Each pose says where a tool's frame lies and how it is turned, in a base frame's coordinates. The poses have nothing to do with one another.
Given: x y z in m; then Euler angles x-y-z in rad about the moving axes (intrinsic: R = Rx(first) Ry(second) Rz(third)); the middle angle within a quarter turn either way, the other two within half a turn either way.
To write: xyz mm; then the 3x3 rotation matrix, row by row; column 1 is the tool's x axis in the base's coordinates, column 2 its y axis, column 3 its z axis. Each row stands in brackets. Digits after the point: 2 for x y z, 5 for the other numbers.
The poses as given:
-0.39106 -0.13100 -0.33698 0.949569 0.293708 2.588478
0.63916 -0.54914 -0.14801 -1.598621 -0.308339 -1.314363
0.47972 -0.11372 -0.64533 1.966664 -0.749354 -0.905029
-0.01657 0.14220 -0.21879 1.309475 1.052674 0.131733
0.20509 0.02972 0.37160 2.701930 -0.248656 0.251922
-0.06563 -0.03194 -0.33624 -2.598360 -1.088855 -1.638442
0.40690 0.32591 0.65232 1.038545 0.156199 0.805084
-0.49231 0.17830 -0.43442 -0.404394 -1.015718 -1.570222
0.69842 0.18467 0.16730 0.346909 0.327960 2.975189
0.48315 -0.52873 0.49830 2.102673 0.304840 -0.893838
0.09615 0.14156 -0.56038 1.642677 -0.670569 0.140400
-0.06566 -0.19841 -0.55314 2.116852 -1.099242 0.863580
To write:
[-391.06 -131.00 -336.98], [[-0.81445 -0.50284 0.28950], [0.10545 -0.61892 -0.77834], [0.57056 -0.60340 0.55711]]
[639.16 -549.14 -148.01], [[0.24167 0.92168 -0.30348], [0.10385 0.28638 0.95247], [0.96478 -0.26170 -0.02651]]
[479.72 -113.72 -645.33], [[0.45221 0.57578 -0.68117], [-0.08493 -0.73244 -0.67551], [-0.88786 0.36332 -0.28232]]
[-16.57 142.20 -218.79], [[0.49096 -0.06505 0.86875], [0.86592 0.14588 -0.47844], [-0.09561 0.98716 0.12795]]
[205.09 29.72 371.60], [[0.93865 -0.24160 -0.24610], [-0.32700 -0.85022 -0.41254], [-0.10957 0.46771 -0.87706]]
[-65.63 -31.94 -336.24], [[-0.03133 0.46244 -0.88610], [0.82312 0.51484 0.23959], [0.56700 -0.72186 -0.39678]]
[406.90 325.91 652.32], [[0.68461 -0.71211 0.15556], [0.45873 0.25507 -0.85118], [0.56645 0.65409 0.50130]]
[-492.31 178.30 -434.42], [[0.00030 0.52701 -0.84986], [-0.91915 0.33491 0.20736], [0.39391 0.78108 0.48450]]
[698.42 184.67 167.30], [[-0.93362 -0.15681 0.32211], [0.04777 -0.94558 -0.32187], [0.35505 -0.28512 0.89030]]
[483.15 -528.73 498.30], [[0.59754 0.74354 0.30014], [0.55736 -0.11606 -0.82212], [-0.57645 0.65854 -0.48377]]
[96.15 141.56 -560.38], [[0.77576 -0.10964 -0.62143], [-0.62378 0.01563 -0.78145], [0.09539 0.99385 -0.05627]]
[-65.66 -198.41 -553.14], [[0.29515 -0.34533 -0.89086], [-0.88941 0.24132 -0.38821], [0.34904 0.90693 -0.23591]]

